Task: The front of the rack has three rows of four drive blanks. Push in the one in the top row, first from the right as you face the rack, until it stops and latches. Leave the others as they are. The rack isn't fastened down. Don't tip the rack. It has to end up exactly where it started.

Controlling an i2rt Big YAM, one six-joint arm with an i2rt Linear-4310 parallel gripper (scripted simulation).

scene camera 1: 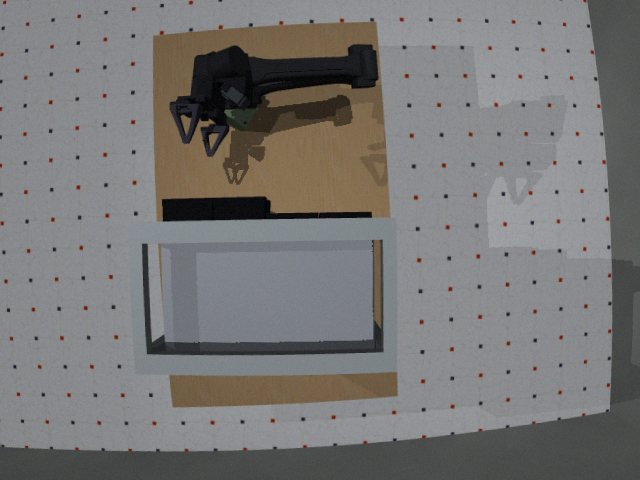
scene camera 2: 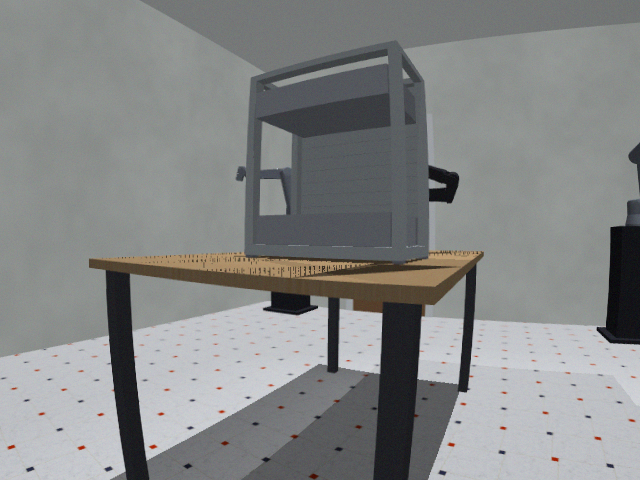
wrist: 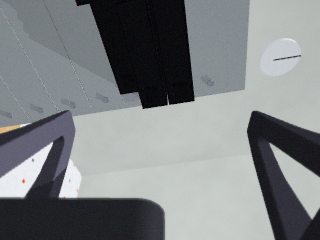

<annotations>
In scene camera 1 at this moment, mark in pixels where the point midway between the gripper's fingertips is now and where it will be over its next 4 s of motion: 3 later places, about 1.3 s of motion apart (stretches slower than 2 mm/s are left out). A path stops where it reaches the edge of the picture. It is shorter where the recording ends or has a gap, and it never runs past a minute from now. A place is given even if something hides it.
My gripper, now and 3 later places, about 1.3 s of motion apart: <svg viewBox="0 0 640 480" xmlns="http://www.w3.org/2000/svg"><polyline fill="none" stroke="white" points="198,150 219,149 250,173 228,177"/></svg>
</annotations>
